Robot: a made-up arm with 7 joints.
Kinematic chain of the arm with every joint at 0, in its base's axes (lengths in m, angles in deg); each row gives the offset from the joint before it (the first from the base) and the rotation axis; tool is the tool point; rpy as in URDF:
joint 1: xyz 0 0 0.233 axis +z
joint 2: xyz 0 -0.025 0.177 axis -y
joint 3: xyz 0 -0.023 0.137 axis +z
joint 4: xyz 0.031 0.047 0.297 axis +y
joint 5: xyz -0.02 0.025 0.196 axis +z
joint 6: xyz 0 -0.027 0.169 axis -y
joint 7: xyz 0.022 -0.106 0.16 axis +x
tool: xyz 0 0 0 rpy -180 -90 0
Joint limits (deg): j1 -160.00..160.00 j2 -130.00..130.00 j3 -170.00..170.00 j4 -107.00..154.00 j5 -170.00..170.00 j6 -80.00..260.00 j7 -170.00..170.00
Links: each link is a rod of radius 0.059 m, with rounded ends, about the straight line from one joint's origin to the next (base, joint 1, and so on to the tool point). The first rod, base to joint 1, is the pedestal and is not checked.
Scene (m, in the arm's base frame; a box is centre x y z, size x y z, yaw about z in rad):
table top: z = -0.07
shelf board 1: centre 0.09 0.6 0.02 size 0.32 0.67 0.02 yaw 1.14
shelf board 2: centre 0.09 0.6 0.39 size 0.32 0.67 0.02 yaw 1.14
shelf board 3: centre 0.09 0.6 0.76 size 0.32 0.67 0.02 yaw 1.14
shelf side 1: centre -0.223 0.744 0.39 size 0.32 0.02 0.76 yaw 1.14
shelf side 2: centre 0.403 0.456 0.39 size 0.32 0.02 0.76 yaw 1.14
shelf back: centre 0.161 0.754 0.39 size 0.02 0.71 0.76 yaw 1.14
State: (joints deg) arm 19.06 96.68 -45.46 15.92 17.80 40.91 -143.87
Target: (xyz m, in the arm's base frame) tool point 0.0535 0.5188 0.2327
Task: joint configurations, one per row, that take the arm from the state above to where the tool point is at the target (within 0.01 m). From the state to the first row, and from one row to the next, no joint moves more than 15 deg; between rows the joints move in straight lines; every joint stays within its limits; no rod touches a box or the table.
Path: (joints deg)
1: 18.04 97.90 -31.89 25.36 21.16 34.50 -143.87
2: 17.02 99.12 -18.31 34.81 24.52 28.09 -143.87
3: 16.00 100.35 -4.74 44.25 27.88 21.67 -143.87
4: 14.98 101.57 8.83 53.69 31.23 15.26 -143.87
5: 13.95 102.79 22.41 63.13 34.59 8.85 -143.87
6: 12.93 104.01 35.98 72.58 37.95 2.44 -143.87
7: 11.91 105.24 49.55 82.02 41.31 -3.97 -143.87
8: 10.89 106.46 63.13 91.46 44.67 -10.39 -143.87
9: 9.87 107.68 76.70 100.91 48.03 -16.80 -143.87
10: 8.85 108.90 90.27 110.35 51.38 -23.21 -143.87
11: 7.83 110.12 103.84 119.79 54.74 -29.62 -143.87
12: -3.85 116.75 98.57 112.04 54.26 -23.12 -143.87
13: -15.54 123.37 93.29 104.29 53.78 -16.62 -143.87
14: -27.22 130.00 88.01 96.54 53.29 -10.12 -143.87

